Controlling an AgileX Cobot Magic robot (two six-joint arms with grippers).
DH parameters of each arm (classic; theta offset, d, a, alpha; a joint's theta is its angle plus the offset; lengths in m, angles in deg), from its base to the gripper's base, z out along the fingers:
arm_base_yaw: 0 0.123 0 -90
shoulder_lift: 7.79 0 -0.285 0
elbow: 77.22 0 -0.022 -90
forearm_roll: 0 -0.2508 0 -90
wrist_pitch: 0 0 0.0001 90
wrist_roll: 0 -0.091 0 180
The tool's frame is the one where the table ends.
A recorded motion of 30 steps. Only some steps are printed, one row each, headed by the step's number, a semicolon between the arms.
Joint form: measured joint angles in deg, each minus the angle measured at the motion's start. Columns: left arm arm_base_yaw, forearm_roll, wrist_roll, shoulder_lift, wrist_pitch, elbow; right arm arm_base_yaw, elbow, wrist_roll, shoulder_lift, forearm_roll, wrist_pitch.
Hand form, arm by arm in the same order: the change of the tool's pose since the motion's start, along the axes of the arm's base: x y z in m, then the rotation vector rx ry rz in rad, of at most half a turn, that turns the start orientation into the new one. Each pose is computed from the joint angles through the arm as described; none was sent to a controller.
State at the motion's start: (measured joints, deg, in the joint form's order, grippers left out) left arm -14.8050 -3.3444 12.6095 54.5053 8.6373 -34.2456; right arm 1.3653 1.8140 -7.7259 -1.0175 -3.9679 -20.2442
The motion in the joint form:
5: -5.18 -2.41 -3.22 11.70 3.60 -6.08; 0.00 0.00 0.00 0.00 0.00 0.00
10: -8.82 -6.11 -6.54 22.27 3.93 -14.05; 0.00 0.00 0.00 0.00 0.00 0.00
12: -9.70 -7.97 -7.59 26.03 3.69 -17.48; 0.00 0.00 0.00 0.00 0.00 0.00
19: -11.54 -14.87 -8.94 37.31 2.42 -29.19; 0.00 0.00 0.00 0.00 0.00 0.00
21: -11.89 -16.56 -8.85 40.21 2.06 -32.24; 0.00 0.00 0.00 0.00 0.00 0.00
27: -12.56 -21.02 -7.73 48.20 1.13 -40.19; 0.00 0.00 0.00 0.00 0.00 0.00
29: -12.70 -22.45 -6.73 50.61 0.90 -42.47; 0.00 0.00 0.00 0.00 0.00 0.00
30: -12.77 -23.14 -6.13 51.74 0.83 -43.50; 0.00 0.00 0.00 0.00 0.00 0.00
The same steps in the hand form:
5: 0.0390 -0.0351 -0.0057 0.1002 0.0049 -0.1156; 0.0000 0.0000 0.0000 0.0000 0.0000 0.0000
10: 0.0759 -0.0703 -0.0105 0.2233 -0.0011 -0.2134; 0.0000 0.0000 0.0000 0.0000 0.0000 0.0000
12: 0.0901 -0.0825 -0.0117 0.2720 -0.0106 -0.2435; 0.0000 0.0000 0.0000 0.0000 0.0000 0.0000
19: 0.1351 -0.1180 -0.0156 0.4050 -0.0523 -0.3180; 0.0000 0.0000 0.0000 0.0000 0.0000 0.0000
21: 0.1466 -0.1267 -0.0182 0.4311 -0.0601 -0.3325; 0.0000 0.0000 0.0000 0.0000 0.0000 0.0000
27: 0.1775 -0.1485 -0.0314 0.4884 -0.0673 -0.3644; 0.0000 0.0000 0.0000 0.0000 0.0000 0.0000
29: 0.1865 -0.1545 -0.0371 0.4968 -0.0641 -0.3719; 0.0000 0.0000 0.0000 0.0000 0.0000 0.0000
30: 0.1906 -0.1574 -0.0401 0.4990 -0.0617 -0.3755; 0.0000 0.0000 0.0000 0.0000 0.0000 0.0000

